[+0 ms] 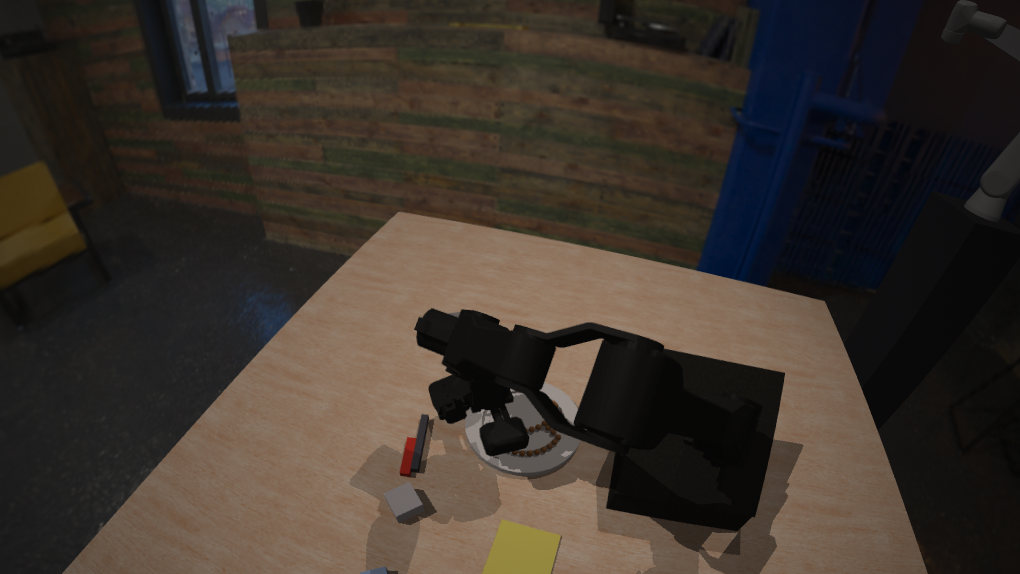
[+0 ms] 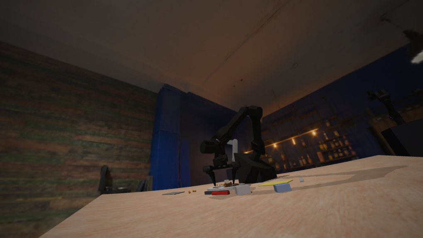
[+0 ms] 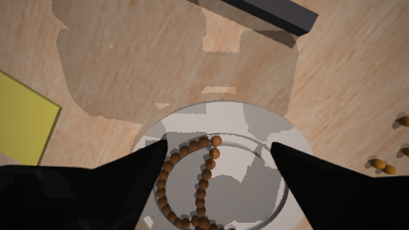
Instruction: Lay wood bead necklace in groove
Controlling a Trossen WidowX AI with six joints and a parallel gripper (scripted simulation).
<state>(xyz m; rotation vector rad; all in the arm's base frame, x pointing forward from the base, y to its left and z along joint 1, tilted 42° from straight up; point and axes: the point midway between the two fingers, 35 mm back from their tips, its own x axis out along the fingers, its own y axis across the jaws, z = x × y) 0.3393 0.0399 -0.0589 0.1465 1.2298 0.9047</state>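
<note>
Right now the round white bead board is 5 cm behind my gripper tip, 4 cm to the right of it and 1 cm below it. The rest, counted from my gripper tip: grey block: 16 cm to the left, 9 cm ahead, 1 cm below; then dark bar: 11 cm ahead, 6 cm to the left, 2 cm below; then yellow sheet: 21 cm to the left, 10 cm behind, 2 cm below.
</note>
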